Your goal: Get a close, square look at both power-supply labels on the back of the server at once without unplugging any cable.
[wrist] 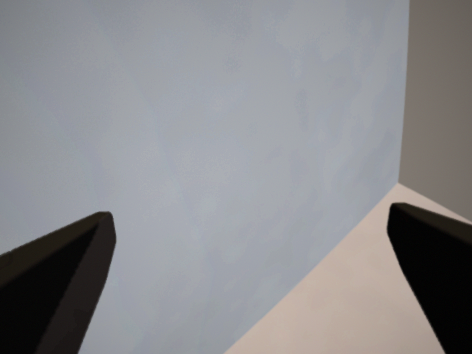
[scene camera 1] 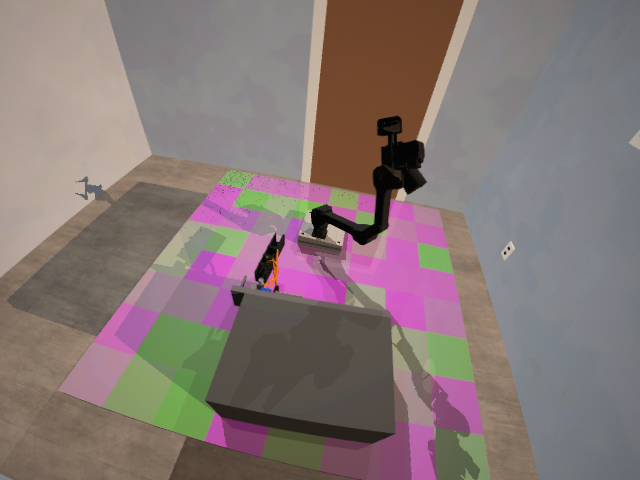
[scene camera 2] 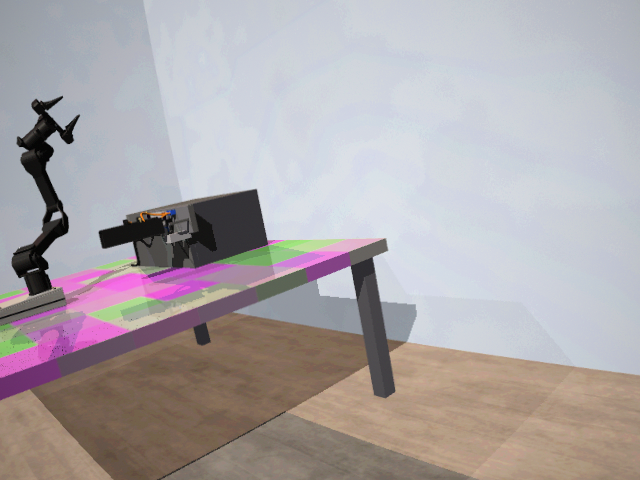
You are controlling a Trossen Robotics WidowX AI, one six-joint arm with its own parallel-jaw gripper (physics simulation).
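Observation:
The server is a large dark grey box on the table. Its cabled side faces the arm's base. A black hinged piece sticks out from that side, with orange cables and a blue part beside it. The power-supply labels cannot be made out in any view. My gripper is open and empty, raised high above the table, well above and away from the server. In the wrist view a blue-grey wall and a pale surface show between and beyond the fingers.
The arm's pale base plate sits on the pink and green table, near the server's cabled side. A brown door and walls stand around the table. A socket is on the right wall.

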